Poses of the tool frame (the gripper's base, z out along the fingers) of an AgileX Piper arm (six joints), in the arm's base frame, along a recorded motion.
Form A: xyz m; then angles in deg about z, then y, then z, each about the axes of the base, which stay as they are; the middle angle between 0 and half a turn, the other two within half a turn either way.
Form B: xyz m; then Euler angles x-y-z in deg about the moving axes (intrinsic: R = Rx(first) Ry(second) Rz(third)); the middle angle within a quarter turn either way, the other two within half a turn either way. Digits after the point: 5 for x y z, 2 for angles.
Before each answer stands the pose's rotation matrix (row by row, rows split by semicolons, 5 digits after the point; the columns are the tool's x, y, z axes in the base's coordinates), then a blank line. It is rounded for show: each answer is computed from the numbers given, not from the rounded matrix.
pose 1, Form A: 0.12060 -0.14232 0.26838 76.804 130.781 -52.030
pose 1, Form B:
0.67578 0.57121 0.46587; 0.71655 -0.36087 -0.59693; -0.17286 0.73722 -0.65317

0.12060 -0.14232 0.26838 137.58 27.77 -40.21
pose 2, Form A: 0.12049 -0.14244 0.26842 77.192 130.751 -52.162
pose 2, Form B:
0.68133 0.56554 0.46471; 0.71245 -0.36671 -0.59828; -0.16794 0.73870 -0.65277

0.12049 -0.14244 0.26842 137.49 27.69 -39.69
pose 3, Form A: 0.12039 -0.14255 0.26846 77.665 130.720 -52.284
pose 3, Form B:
0.68754 0.55886 0.46365; 0.70787 -0.37345 -0.59954; -0.16191 0.74041 -0.65236

0.12039 -0.14255 0.26846 137.42 27.62 -39.11
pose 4, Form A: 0.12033 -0.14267 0.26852 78.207 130.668 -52.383
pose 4, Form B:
0.69409 0.55126 0.46297; 0.70300 -0.38055 -0.60081; -0.15502 0.74249 -0.65167

0.12033 -0.14267 0.26852 137.33 27.58 -38.46
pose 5, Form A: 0.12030 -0.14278 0.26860 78.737 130.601 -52.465
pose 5, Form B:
0.70027 0.54373 0.46258; 0.69831 -0.38713 -0.60208; -0.14829 0.74464 -0.65079

0.12030 -0.14278 0.26860 137.23 27.55 -37.83
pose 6, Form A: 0.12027 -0.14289 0.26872 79.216 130.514 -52.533
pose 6, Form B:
0.70575 0.53670 0.46246; 0.69404 -0.39269 -0.60341; -0.14225 0.74682 -0.64963

0.12027 -0.14289 0.26872 137.11 27.55 -37.25
